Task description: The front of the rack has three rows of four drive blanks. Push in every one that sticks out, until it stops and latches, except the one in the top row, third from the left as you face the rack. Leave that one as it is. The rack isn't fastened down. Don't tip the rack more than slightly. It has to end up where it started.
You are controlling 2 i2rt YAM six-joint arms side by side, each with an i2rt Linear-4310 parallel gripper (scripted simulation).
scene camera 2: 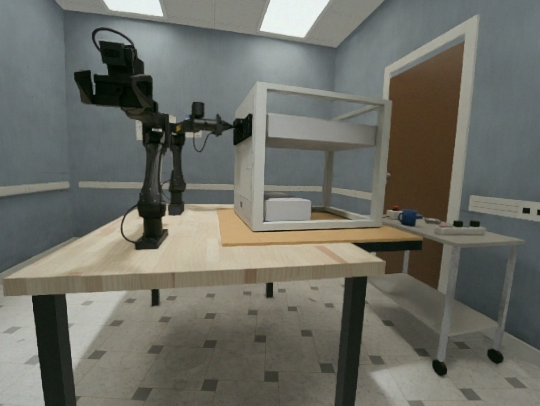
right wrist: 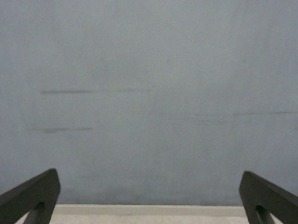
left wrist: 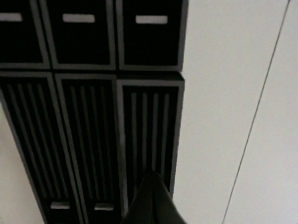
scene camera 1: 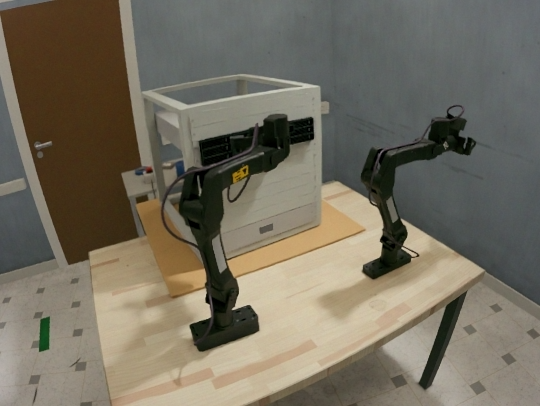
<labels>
white rack: scene camera 2; left wrist; scene camera 1 287, 200; not seen in the right wrist view (out of frame)
same spot on white rack: (left wrist: 230, 156) = (scene camera 2: 241, 117)
</labels>
